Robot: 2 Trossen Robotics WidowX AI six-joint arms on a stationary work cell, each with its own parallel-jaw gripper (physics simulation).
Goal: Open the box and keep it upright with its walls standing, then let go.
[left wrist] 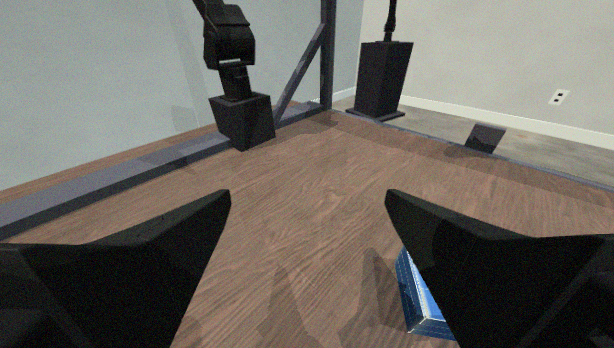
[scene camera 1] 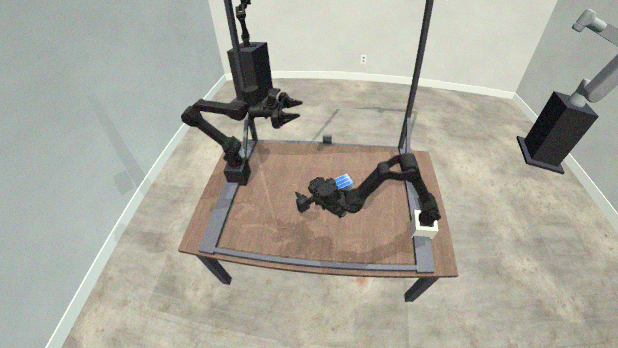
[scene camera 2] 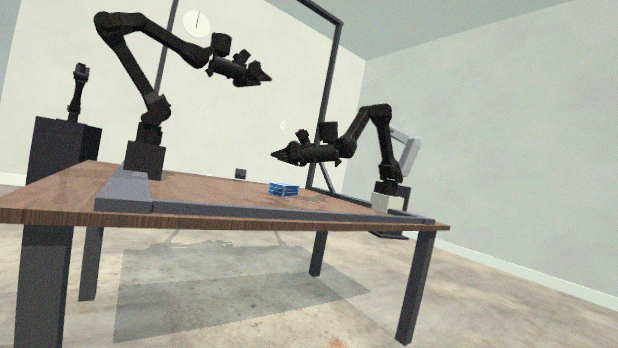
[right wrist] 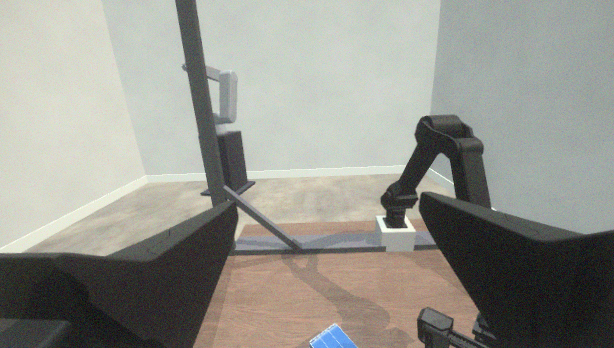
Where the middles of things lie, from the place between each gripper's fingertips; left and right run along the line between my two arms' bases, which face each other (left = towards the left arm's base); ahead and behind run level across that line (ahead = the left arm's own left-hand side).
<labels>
Now: right hand 390 mm above the dark block (left wrist: 483, 137) and 310 mm past it.
Now: left hand 450 mm past the dark block, 50 mm to the left of it and 110 mm above it.
</labels>
